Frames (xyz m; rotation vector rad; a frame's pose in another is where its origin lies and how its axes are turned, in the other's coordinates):
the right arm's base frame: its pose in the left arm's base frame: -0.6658 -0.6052 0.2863 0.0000 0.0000 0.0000
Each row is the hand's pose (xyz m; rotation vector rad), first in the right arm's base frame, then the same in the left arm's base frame.
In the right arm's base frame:
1: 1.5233 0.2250 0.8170 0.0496 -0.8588 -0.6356
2: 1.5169 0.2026 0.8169 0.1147 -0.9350 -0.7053
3: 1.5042 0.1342 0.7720 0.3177 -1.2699 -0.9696
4: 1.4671 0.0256 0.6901 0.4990 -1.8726 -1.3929
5: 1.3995 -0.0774 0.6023 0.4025 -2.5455 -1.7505
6: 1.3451 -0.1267 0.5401 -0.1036 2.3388 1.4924
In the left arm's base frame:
1: 0.8575 -0.3802 1.1033 0.0496 -0.8588 -0.6356
2: 0.8511 -0.4026 1.1032 0.1147 -0.9350 -0.7053
3: 0.8384 -0.4710 1.0583 0.3177 -1.2699 -0.9696
4: 0.8013 -0.5796 0.9764 0.4990 -1.8726 -1.3929
5: 0.7337 -0.6826 0.8886 0.4025 -2.5455 -1.7505
6: 0.6793 -0.7319 0.8264 -0.1036 2.3388 1.4924

